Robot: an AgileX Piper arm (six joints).
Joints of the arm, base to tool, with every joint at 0 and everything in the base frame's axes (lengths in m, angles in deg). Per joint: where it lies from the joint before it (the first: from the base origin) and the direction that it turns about. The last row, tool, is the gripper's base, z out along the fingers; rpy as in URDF.
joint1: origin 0 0 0.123 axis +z
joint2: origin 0 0 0 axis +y
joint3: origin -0.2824 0 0.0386 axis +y
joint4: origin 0.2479 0 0.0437 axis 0.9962 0 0.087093
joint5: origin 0 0 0 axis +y
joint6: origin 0.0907 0 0.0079 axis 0.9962 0 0.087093
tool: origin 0 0 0 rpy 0 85.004 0
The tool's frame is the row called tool.
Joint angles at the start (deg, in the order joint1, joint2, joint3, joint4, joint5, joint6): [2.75 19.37 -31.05 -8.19 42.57 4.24]
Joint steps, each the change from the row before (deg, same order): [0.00 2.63 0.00 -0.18 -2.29 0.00]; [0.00 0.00 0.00 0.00 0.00 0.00]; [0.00 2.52 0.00 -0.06 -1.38 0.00]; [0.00 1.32 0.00 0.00 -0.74 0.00]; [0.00 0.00 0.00 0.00 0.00 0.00]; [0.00 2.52 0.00 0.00 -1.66 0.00]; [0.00 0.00 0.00 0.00 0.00 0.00]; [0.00 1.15 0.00 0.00 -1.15 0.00]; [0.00 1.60 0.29 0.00 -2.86 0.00]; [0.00 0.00 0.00 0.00 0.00 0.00]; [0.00 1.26 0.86 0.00 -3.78 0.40]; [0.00 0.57 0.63 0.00 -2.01 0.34]
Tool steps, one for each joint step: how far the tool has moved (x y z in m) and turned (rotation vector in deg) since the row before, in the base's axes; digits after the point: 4 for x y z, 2 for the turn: [0.0100 0.0007 0.0002 -0.28 0.35 0.27]; [0.0000 0.0000 0.0000 0.00 0.00 0.00]; [0.0090 0.0006 -0.0014 -0.16 1.15 0.18]; [0.0047 0.0004 -0.0009 -0.05 0.59 0.11]; [0.0000 0.0000 0.0000 0.00 0.00 0.00]; [0.0092 0.0007 -0.0017 -0.08 0.88 0.24]; [0.0000 0.0000 0.0000 0.00 0.00 0.00]; [0.0045 0.0004 -0.0004 -0.02 0.01 0.17]; [0.0072 0.0009 -0.0006 0.00 -0.94 0.42]; [0.0000 0.0000 0.0000 0.00 0.00 0.00]; [0.0066 0.0011 -0.0021 0.40 -1.63 0.37]; [0.0030 0.0006 -0.0019 0.33 -0.80 0.15]
